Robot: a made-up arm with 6 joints. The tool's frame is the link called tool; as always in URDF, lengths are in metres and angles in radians. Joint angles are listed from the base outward.
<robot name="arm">
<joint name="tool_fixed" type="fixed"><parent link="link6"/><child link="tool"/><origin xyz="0 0 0" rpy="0 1.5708 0"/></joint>
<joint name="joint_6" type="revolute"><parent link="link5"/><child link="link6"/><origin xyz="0 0 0.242" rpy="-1.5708 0 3.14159"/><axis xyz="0 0 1"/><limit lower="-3.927" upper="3.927"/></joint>
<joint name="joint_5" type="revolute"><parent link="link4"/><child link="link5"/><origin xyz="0 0 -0.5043" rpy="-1.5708 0 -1.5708"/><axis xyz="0 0 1"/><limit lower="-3.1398" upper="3.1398"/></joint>
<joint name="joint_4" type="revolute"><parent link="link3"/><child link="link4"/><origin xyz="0 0 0" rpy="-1.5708 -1.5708 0"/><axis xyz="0 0 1"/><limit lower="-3.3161" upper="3.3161"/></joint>
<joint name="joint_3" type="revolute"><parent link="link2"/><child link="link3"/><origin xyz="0 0.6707 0" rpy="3.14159 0 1.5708"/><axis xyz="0 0 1"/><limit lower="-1.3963" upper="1.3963"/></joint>
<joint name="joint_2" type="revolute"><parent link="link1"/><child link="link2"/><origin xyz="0 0 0" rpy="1.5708 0 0"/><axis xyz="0 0 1"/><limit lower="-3.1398" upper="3.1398"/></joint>
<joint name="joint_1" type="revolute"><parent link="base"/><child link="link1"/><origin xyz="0 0 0.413" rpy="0 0 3.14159"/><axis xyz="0 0 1"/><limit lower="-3.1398" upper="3.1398"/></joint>
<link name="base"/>
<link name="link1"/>
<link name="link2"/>
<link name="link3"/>
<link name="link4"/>
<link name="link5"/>
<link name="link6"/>
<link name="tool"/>
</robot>
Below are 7 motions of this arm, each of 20 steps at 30 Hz.
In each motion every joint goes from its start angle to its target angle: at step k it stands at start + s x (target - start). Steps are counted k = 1, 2, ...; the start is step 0. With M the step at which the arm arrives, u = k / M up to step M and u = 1 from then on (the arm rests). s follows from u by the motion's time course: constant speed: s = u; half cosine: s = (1 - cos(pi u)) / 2; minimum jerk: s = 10 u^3 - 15 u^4 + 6 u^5.
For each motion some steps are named. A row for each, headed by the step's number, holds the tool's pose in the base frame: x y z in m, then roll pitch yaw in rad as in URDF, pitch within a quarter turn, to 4 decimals.
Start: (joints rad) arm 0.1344 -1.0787 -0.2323 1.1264 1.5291 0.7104
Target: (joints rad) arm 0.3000 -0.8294 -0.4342 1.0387 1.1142 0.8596
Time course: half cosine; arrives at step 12
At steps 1, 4, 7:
1: -0.3969 -0.1602 1.2534 3.1199 -0.3302 2.0171
4: -0.3161 -0.1667 1.2643 -3.0653 -0.4417 1.9586
7: -0.1873 -0.1649 1.2670 -2.8567 -0.5774 1.7993

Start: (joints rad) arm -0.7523 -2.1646 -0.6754 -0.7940 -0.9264 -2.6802
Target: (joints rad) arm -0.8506 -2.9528 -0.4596 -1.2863 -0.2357 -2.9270
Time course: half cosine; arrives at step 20
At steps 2, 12, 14, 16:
2: -0.3664 0.1146 0.5206 2.7368 -0.6212 0.0211
12: -0.3448 0.2119 0.3537 1.6066 -1.0264 1.4103
14: -0.3319 0.2282 0.3110 1.3860 -0.9151 1.7158
16: -0.3193 0.2390 0.2755 1.2934 -0.8009 1.8849

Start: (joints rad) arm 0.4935 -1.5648 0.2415 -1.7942 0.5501 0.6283
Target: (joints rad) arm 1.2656 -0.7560 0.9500 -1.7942 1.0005 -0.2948
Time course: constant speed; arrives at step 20
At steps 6, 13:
6: -0.4262 -0.3060 1.1199 3.1182 -0.9053 -0.8791
13: -0.2795 -0.3324 1.2901 -2.9414 -0.7529 -0.5065

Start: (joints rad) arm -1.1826 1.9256 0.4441 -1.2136 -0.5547 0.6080
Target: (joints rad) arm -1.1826 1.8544 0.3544 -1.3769 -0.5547 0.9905
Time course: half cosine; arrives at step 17
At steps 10, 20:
10: 0.1121 -0.4342 -0.3122 2.1437 1.0308 0.5164
20: 0.1244 -0.4274 -0.2945 2.0168 1.0258 0.4676

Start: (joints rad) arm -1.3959 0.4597 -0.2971 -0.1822 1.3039 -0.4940
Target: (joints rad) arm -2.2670 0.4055 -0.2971 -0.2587 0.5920 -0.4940
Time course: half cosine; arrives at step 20
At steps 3, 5, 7, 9, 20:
3: -0.1555 -0.6579 0.6371 0.6483 -0.4975 -1.6458
5: -0.2074 -0.6410 0.6390 0.6500 -0.4367 -1.7225
7: -0.2760 -0.6112 0.6416 0.6531 -0.3530 -1.8274
9: -0.3514 -0.5670 0.6447 0.6580 -0.2548 -1.9499
20: -0.5703 -0.3176 0.6562 0.6921 0.1249 -2.4114

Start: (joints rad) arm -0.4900 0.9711 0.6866 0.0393 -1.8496 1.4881
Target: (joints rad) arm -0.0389 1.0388 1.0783 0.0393 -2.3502 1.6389
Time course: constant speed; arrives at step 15
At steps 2, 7, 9, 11, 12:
2: 0.8528 -0.6570 0.6752 1.7022 0.9827 2.7784
7: 0.9583 -0.5266 0.7163 1.6478 0.9240 2.9190
9: 0.9934 -0.4692 0.7328 1.6260 0.9005 2.9752
11: 1.0240 -0.4093 0.7494 1.6043 0.8770 3.0315
12: 1.0376 -0.3786 0.7578 1.5935 0.8653 3.0596

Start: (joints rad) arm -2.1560 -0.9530 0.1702 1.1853 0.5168 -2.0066
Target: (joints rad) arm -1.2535 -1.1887 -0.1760 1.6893 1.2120 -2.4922
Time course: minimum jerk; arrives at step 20
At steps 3, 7, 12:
3: 0.2089 0.4976 1.3502 -0.2238 -1.0256 -0.9731
7: 0.1392 0.5309 1.3259 -0.2644 -0.8750 -0.7016
12: -0.0273 0.5589 1.2666 -0.1932 -0.5141 -0.2526

